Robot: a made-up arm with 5 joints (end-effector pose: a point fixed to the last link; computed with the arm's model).
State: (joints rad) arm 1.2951 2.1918 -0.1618 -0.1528 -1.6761
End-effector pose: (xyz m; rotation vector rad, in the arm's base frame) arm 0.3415 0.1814 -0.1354 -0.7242 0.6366 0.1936
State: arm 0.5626 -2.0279 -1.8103 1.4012 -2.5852
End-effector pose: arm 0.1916 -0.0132 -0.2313 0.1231 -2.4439 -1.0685
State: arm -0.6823 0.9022 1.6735 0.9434 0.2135
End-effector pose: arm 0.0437 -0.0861 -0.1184 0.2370 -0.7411 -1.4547
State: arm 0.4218 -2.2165 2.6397 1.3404 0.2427
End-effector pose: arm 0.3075 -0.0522 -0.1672 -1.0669 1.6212 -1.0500
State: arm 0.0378 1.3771 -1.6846 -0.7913 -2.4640
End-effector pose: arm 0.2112 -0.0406 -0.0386 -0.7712 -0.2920 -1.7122
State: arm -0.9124 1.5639 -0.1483 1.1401 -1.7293
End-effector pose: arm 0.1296 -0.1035 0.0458 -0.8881 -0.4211 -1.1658
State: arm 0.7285 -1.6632 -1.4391 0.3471 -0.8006
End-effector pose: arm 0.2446 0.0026 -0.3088 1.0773 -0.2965 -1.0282
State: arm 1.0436 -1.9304 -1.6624 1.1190 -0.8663
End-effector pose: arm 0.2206 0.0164 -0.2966 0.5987 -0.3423 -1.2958
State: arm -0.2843 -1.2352 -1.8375 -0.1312 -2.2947
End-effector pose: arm 0.1419 -0.0620 -0.2550 0.8862 -2.0307 -1.8556
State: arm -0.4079 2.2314 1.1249 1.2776 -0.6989
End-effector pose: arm 0.2159 -0.1515 -0.0007 -0.5027 -0.0226 -1.2490
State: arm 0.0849 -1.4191 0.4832 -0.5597 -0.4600
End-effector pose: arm 0.2640 -0.0408 -0.2193 0.5457 -1.7139 0.3520
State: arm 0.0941 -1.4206 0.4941 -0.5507 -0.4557
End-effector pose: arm 0.2645 -0.0404 -0.2194 0.5491 -1.7219 0.3550
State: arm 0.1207 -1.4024 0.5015 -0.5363 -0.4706
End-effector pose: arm 0.2648 -0.0385 -0.2201 0.5849 -1.7139 0.3698
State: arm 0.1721 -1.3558 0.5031 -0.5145 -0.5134
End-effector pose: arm 0.2646 -0.0346 -0.2214 0.6664 -1.6807 0.4000
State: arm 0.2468 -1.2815 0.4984 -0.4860 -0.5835
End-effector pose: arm 0.2637 -0.0293 -0.2228 0.7885 -1.6198 0.4400
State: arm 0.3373 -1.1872 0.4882 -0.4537 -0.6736
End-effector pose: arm 0.2621 -0.0236 -0.2234 0.9338 -1.5346 0.4799
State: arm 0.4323 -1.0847 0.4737 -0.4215 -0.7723
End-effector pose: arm 0.2603 -0.0186 -0.2228 1.0796 -1.4344 0.5105
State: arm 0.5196 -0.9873 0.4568 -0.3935 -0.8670
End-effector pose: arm 0.2588 -0.0149 -0.2209 1.2055 -1.3336 0.5280
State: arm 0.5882 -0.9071 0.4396 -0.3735 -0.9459
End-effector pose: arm 0.2578 -0.0125 -0.2185 1.2988 -1.2472 0.5340
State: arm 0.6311 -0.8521 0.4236 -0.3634 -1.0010
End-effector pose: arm 0.2572 -0.0111 -0.2164 1.3556 -1.1859 0.5324
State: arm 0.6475 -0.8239 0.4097 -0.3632 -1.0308
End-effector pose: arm 0.2567 -0.0107 -0.2152 1.3804 -1.1525 0.5273
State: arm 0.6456 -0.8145 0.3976 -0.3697 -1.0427
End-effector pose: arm 0.2562 -0.0108 -0.2148 1.3847 -1.1388 0.5211
